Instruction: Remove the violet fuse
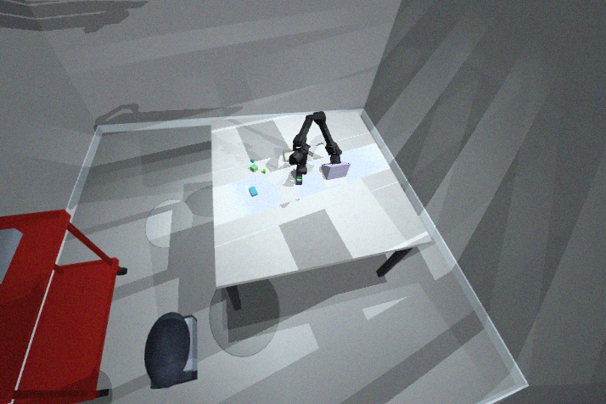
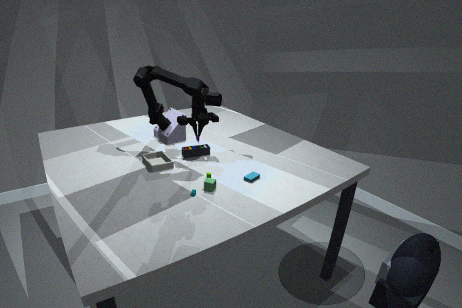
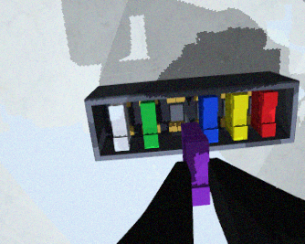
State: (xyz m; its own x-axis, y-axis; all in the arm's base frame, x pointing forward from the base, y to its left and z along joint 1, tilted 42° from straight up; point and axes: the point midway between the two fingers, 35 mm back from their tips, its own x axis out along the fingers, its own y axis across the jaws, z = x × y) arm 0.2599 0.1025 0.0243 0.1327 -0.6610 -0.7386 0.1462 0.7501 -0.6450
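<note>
The shallow grey tray is 2 cm ahead of my gripper tip, 21 cm to the right of it and 9 cm below it.
</note>
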